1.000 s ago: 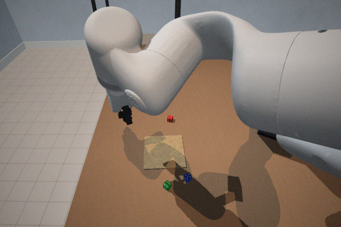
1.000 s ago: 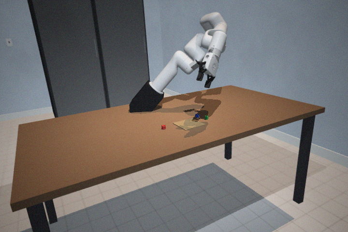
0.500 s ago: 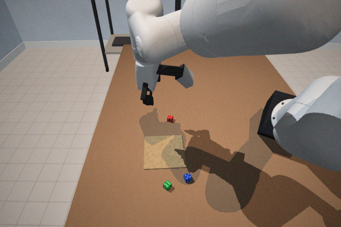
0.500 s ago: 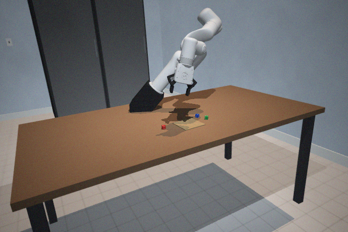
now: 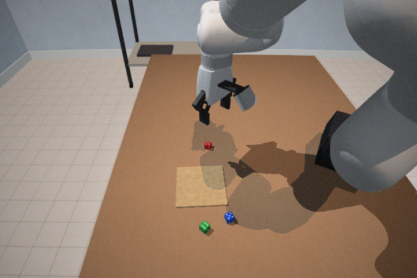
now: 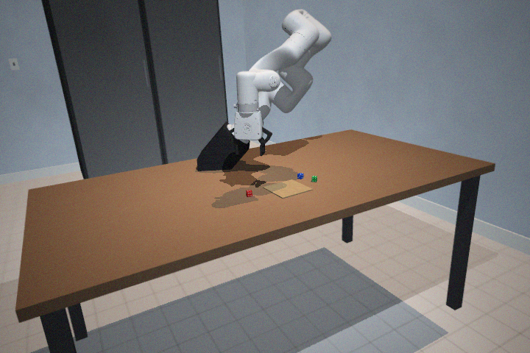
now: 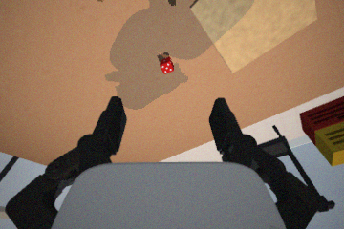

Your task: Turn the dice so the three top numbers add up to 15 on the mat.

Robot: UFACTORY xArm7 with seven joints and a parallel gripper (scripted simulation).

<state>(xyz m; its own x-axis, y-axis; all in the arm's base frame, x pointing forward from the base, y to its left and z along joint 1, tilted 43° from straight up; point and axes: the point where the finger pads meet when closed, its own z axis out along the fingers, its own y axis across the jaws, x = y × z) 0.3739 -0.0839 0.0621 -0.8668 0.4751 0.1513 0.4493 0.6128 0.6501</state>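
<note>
My hand is 150 mm above the red die, 20 mm to the left of it and 20 mm short of it. From my hand the other things lie so: blue die: 230 mm to the left, 150 mm below, 90 mm behind; tan mat: 160 mm below, 140 mm to the left, 10 mm ahead; green die: 270 mm to the left, 150 mm below, 40 mm behind.
</note>
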